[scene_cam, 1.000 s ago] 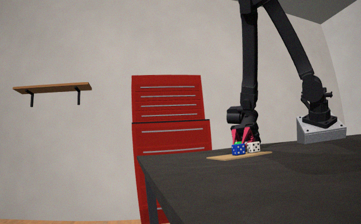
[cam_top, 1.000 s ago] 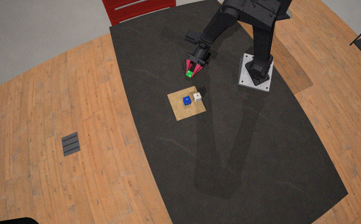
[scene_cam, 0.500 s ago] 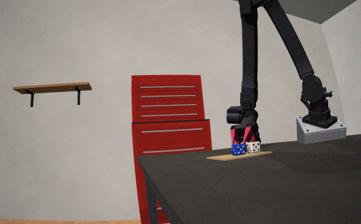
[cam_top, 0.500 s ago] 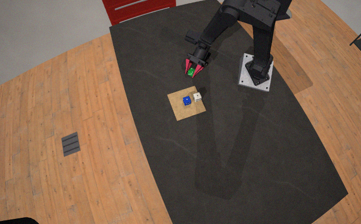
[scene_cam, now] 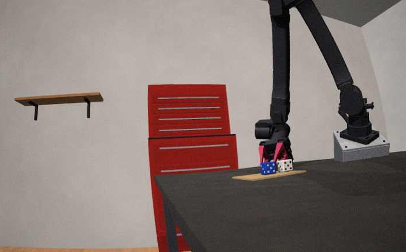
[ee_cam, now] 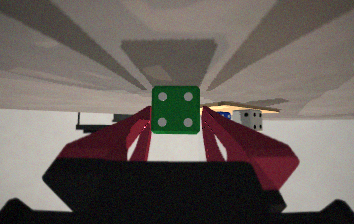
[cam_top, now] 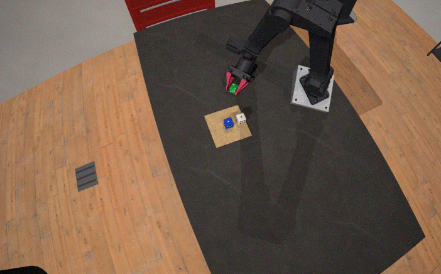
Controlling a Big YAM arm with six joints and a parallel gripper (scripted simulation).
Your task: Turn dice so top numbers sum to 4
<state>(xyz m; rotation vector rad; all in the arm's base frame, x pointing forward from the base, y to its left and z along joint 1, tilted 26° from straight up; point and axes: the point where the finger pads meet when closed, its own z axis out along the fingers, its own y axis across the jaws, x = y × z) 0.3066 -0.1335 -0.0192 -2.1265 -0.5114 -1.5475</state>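
My gripper is now 10 mm past the green die and 10 mm to the left of it. Round my hand: blue die: 70 mm ahead, 130 mm to the left; white die: 20 mm ahead, 130 mm to the left; tan mat: 70 mm ahead, 130 mm to the left, 20 mm below.
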